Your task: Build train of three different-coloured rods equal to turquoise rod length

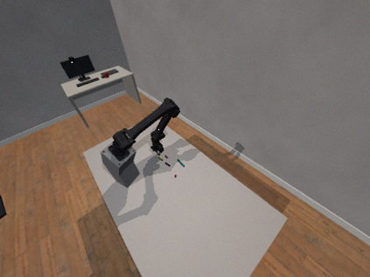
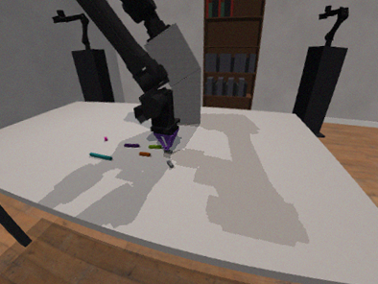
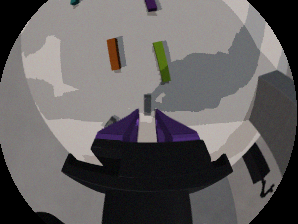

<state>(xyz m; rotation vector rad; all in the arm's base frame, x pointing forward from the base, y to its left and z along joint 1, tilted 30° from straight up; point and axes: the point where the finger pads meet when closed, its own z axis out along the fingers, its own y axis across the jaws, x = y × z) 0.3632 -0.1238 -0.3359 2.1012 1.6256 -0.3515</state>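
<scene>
Right now the magenta rod is 100 mm behind my hand, 300 mm to the right of it and 20 mm below it. Round my hand: purple rod: 40 mm behind, 160 mm to the right, 20 mm below; lime rod: 30 mm behind, 60 mm to the right, 20 mm below; orange rod: 20 mm ahead, 80 mm to the right, 20 mm below.
</scene>
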